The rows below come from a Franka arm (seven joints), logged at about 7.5 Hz.
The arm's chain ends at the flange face. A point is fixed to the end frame.
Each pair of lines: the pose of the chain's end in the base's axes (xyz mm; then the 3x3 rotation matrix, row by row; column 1 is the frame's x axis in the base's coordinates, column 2 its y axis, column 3 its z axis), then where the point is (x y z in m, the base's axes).
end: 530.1, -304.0, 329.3; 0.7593, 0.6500, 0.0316; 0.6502, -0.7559, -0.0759; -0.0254, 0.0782, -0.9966
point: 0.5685 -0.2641 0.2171
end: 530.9, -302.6, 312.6; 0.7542, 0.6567, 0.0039; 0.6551, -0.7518, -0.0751; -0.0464, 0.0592, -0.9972
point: 0.5659 -0.2623 0.1994
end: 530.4, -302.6, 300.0; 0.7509, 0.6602, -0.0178; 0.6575, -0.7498, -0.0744; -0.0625, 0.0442, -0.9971
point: 0.5628 -0.2622 0.1861
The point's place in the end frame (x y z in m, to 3 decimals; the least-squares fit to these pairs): 0.058 -0.014 0.110
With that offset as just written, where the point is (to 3 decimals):
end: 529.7, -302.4, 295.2; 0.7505, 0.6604, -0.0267; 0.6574, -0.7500, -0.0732; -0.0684, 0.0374, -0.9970
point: 0.561 -0.262 0.181
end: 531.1, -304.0, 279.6; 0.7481, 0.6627, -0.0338; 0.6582, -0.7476, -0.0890; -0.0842, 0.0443, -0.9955
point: 0.561 -0.265 0.165
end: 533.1, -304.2, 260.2; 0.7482, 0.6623, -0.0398; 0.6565, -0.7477, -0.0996; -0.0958, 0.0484, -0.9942
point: 0.563 -0.267 0.145
